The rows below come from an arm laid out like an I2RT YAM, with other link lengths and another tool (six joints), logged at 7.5 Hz.
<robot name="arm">
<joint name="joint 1" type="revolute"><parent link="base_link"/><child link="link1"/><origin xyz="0 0 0.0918"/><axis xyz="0 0 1"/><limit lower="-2.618" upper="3.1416"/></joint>
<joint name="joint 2" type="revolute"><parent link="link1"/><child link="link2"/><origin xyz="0.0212 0.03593 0.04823"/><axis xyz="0 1 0"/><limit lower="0" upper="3.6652"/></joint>
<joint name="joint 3" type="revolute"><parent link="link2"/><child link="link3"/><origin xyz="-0.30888 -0.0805 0"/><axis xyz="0 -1 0"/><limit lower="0" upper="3.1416"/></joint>
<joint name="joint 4" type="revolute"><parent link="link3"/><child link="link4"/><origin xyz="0.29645 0.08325 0.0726"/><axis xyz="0 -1 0"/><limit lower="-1.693" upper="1.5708"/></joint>
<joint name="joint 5" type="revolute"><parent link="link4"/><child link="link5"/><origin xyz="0.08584 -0.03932 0.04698"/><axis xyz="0 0 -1"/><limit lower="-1.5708" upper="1.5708"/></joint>
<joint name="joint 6" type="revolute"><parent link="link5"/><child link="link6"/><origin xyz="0.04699 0 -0.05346"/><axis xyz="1 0 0"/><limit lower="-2.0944" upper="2.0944"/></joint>
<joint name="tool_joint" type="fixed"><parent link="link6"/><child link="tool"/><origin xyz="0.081 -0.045 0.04" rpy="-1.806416 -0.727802 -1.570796"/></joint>
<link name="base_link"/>
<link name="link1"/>
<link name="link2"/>
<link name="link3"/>
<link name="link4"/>
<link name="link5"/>
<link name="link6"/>
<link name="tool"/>
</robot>
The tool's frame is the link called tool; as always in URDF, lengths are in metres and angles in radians.
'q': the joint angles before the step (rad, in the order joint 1, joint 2, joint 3, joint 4, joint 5, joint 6). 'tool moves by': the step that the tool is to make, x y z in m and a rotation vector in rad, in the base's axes. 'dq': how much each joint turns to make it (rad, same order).
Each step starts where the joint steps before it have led.
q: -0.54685, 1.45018, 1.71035, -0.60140, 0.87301, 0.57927
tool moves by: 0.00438, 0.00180, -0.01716, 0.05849, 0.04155, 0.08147
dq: 0.00040, -0.02558, -0.04275, -0.04539, -0.08582, -0.00457
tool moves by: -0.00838, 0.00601, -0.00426, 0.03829, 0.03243, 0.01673
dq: -0.00076, -0.02210, -0.00227, -0.07440, -0.02251, 0.00992
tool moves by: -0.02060, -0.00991, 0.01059, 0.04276, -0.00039, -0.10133
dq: -0.04961, 0.05683, 0.13199, -0.15373, 0.02822, 0.07933
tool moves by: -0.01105, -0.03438, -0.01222, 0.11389, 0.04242, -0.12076
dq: -0.09498, 0.15260, 0.19266, -0.21058, -0.01716, 0.09653
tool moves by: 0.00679, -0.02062, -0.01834, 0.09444, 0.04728, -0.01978
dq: -0.03396, 0.10566, 0.10642, -0.11674, -0.03854, 0.02708
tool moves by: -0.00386, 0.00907, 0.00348, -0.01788, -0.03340, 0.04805
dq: 0.00573, -0.07247, -0.08240, 0.06792, -0.03585, -0.03204
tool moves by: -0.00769, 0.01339, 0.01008, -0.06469, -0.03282, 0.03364
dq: 0.01374, -0.09538, -0.10720, 0.10757, 0.00305, -0.04426
